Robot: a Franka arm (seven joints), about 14 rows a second.
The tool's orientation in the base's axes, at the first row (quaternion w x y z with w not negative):
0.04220 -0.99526 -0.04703 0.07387
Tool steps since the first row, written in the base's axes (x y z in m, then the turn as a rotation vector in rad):
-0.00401 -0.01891 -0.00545 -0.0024 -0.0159 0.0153
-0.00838 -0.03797 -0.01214 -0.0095 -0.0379 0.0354
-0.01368 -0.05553 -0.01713 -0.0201 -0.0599 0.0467
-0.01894 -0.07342 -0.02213 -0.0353 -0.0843 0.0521
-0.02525 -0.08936 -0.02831 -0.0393 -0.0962 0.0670
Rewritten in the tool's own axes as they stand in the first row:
-0.00506 0.01890 0.00452 -0.0061 0.0142 -0.0159
-0.01031 0.03804 0.01030 -0.0182 0.0335 -0.0364
-0.01656 0.05545 0.01467 -0.0325 0.0534 -0.0476
-0.02281 0.07319 0.01901 -0.0506 0.0758 -0.0525
-0.02973 0.08901 0.02483 -0.0579 0.0859 -0.0675

